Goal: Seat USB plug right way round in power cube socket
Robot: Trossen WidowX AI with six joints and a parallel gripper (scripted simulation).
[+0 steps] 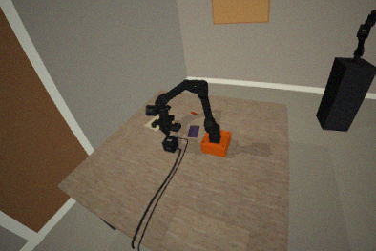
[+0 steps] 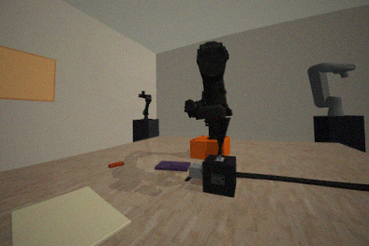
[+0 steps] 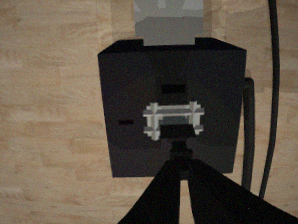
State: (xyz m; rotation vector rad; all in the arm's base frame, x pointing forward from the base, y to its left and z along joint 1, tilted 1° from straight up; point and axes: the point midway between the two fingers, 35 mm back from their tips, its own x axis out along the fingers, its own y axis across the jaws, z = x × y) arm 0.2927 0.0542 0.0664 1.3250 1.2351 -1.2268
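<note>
Right now the dark USB plug is 20 mm below my gripper tip. Also, from my gripper tip: cream sheet: 260 mm to the right, 230 mm ahead, 110 mm below; purple flat piece: 190 mm to the right, 110 mm below, 100 mm behind; small red piece: 410 mm to the right, 110 mm below, 40 mm behind.
</note>
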